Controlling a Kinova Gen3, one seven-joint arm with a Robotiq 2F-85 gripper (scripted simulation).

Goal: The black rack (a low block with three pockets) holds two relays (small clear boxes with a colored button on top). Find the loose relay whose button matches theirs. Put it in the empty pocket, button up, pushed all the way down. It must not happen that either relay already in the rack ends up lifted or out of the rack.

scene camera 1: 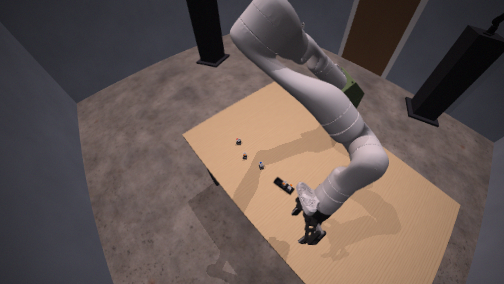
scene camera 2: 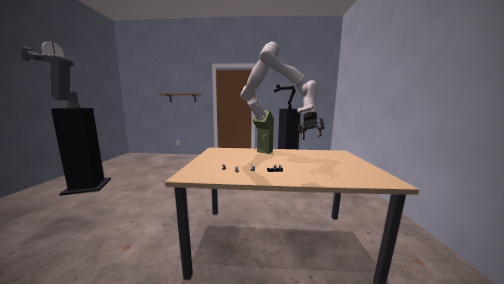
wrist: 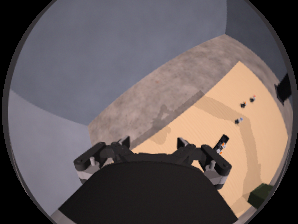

Labels:
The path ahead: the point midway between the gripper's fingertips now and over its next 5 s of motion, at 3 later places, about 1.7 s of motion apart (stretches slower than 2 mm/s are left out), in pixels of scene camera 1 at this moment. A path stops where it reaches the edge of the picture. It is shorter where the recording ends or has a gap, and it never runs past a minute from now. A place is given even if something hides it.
The gripper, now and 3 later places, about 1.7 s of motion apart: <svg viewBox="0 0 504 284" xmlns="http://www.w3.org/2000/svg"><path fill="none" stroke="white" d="M297 227L297 183L285 172L247 133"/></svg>

